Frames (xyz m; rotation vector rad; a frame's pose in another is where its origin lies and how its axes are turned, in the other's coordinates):
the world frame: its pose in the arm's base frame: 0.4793 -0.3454 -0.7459 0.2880 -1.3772 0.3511
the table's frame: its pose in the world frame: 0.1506 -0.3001 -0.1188 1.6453 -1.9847 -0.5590
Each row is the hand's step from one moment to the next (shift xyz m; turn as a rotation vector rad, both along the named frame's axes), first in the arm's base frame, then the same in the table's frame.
Working: the arm's base frame: its pose in the table's frame: -0.8085 0.0579 -0.7569 1.9227 -1.5207 0.4494

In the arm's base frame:
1: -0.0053 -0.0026 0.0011 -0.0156 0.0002 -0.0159
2: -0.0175 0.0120 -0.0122 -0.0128 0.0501 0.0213
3: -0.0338 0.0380 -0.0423 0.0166 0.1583 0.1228
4: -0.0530 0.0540 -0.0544 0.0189 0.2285 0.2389
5: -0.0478 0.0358 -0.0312 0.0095 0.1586 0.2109
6: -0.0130 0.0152 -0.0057 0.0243 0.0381 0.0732
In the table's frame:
1: 0.0009 0.0035 -0.0048 -0.0026 0.0220 0.0021
2: -0.0148 0.0195 0.0014 -0.0539 -0.0111 -0.0102
3: -0.0405 0.0481 0.0205 -0.1612 -0.1140 -0.0378
4: -0.0595 0.0683 0.0219 -0.2414 -0.2018 -0.1032
5: -0.0435 0.0514 0.0031 -0.1739 -0.1673 -0.1071
6: -0.0174 0.0114 0.0002 -0.0385 -0.0714 -0.0287

